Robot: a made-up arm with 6 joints. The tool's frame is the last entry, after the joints.
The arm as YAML. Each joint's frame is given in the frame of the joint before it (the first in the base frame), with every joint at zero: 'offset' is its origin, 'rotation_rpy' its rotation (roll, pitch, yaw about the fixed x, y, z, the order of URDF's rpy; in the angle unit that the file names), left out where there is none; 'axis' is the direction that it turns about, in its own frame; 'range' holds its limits. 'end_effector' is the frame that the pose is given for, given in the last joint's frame.
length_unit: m
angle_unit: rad
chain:
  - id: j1
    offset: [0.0, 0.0, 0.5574]
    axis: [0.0, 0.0, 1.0]
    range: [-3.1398, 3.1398]
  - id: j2
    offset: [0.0, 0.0, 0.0]
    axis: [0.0, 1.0, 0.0]
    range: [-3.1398, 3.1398]
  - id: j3
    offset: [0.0, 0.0, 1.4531]
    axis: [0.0, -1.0, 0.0]
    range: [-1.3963, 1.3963]
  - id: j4
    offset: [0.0, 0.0, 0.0]
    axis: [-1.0, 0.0, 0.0]
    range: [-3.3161, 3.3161]
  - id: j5
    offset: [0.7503, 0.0, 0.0]
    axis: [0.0, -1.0, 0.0]
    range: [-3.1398, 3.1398]
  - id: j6
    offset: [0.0, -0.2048, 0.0]
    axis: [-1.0, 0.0, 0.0]
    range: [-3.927, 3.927]
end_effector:
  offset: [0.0, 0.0, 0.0]
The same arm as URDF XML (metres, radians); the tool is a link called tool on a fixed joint. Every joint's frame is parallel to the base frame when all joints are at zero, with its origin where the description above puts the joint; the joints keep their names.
<robot name="arm">
  <link name="base_link"/>
  <link name="link1"/>
  <link name="link2"/>
  <link name="link3"/>
  <link name="link4"/>
  <link name="link5"/>
  <link name="link6"/>
  <link name="tool"/>
  <joint name="j1" type="revolute">
    <parent link="base_link"/>
    <child link="link1"/>
    <origin xyz="0 0 0.5574" rpy="0 0 0"/>
    <axis xyz="0 0 1"/>
    <limit lower="-3.1398" upper="3.1398"/>
  </joint>
  <joint name="j2" type="revolute">
    <parent link="link1"/>
    <child link="link2"/>
    <origin xyz="0 0 0" rpy="0 0 0"/>
    <axis xyz="0 1 0"/>
    <limit lower="-3.1398" upper="3.1398"/>
  </joint>
  <joint name="j3" type="revolute">
    <parent link="link2"/>
    <child link="link3"/>
    <origin xyz="0 0 1.4531" rpy="0 0 0"/>
    <axis xyz="0 -1 0"/>
    <limit lower="-1.3963" upper="1.3963"/>
  </joint>
  <joint name="j4" type="revolute">
    <parent link="link3"/>
    <child link="link4"/>
    <origin xyz="0 0 0" rpy="0 0 0"/>
    <axis xyz="-1 0 0"/>
    <limit lower="-3.3161" upper="3.3161"/>
  </joint>
  <joint name="j5" type="revolute">
    <parent link="link4"/>
    <child link="link5"/>
    <origin xyz="0.7503 0 0" rpy="0 0 0"/>
    <axis xyz="0 -1 0"/>
    <limit lower="-3.1398" upper="3.1398"/>
  </joint>
  <joint name="j6" type="revolute">
    <parent link="link5"/>
    <child link="link6"/>
    <origin xyz="0 -0.2048 0" rpy="0 0 0"/>
    <axis xyz="-1 0 0"/>
    <limit lower="-3.927" upper="3.927"/>
  </joint>
  <joint name="tool_joint" type="fixed">
    <parent link="link6"/>
    <child link="tool"/>
    <origin xyz="0 0 0" rpy="0 0 0"/>
  </joint>
</robot>

